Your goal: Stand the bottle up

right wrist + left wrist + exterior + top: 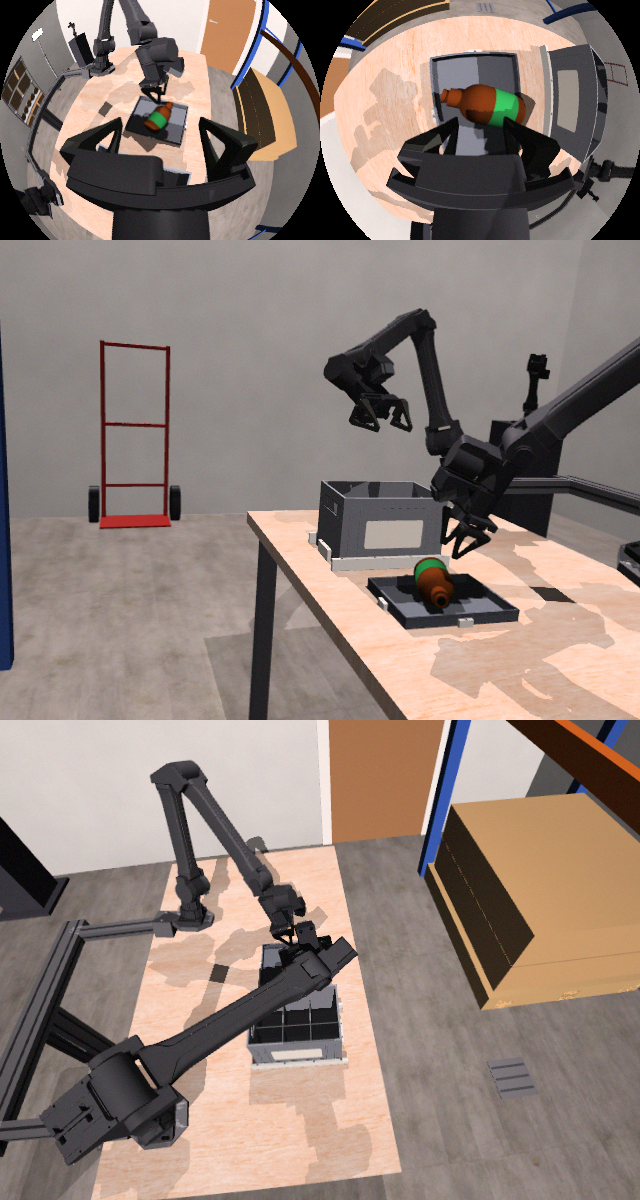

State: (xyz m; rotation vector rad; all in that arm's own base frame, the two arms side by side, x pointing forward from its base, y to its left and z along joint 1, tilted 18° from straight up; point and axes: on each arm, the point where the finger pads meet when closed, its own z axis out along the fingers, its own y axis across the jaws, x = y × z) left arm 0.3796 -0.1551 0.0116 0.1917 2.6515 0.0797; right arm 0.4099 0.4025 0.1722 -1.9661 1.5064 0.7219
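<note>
The brown bottle is 10 mm ahead of my left hand, 20 mm to the right of it and 90 mm below it. Round my left hand: tray: 10 mm behind, 20 mm to the right, 120 mm below; then grey divided crate: 320 mm to the right, 50 mm below.
</note>
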